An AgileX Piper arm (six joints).
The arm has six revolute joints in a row. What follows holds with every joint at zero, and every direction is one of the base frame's.
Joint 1 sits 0.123 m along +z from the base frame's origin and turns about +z.
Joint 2 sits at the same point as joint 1 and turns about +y.
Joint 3 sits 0.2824 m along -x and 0.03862 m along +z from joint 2 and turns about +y.
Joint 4 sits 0.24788 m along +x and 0.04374 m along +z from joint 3 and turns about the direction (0.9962, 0, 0.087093).
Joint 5 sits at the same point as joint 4 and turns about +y.
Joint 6 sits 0.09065 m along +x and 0.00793 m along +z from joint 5 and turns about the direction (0.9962, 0, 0.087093).
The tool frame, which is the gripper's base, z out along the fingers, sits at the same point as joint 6; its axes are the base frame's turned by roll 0, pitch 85 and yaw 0 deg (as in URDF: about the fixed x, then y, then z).
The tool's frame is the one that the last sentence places.
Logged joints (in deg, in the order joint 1, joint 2, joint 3, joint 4, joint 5, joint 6), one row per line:
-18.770 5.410 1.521 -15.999 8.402 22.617
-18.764 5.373 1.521 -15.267 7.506 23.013
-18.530 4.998 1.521 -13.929 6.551 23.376
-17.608 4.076 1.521 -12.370 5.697 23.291
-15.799 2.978 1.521 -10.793 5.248 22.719
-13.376 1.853 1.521 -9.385 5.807 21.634
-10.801 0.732 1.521 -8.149 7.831 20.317
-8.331 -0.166 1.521 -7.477 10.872 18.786
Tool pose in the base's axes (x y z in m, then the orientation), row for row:
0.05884 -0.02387 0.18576 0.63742 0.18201 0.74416 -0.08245
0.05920 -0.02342 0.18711 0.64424 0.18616 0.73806 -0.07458
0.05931 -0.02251 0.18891 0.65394 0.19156 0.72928 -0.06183
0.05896 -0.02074 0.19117 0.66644 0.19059 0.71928 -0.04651
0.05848 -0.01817 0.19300 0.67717 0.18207 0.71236 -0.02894
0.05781 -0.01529 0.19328 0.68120 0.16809 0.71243 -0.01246
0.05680 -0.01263 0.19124 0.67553 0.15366 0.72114 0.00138
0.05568 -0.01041 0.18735 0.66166 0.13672 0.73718 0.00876
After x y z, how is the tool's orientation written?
As a quaternion, w x y z.
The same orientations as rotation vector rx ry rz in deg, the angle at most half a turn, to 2 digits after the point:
23.81 97.35 -10.79
24.29 96.29 -9.73
24.90 94.78 -8.04
24.65 93.02 -6.01
23.45 91.73 -3.73
21.61 91.60 -1.60
19.80 92.92 0.18
17.71 95.51 1.13

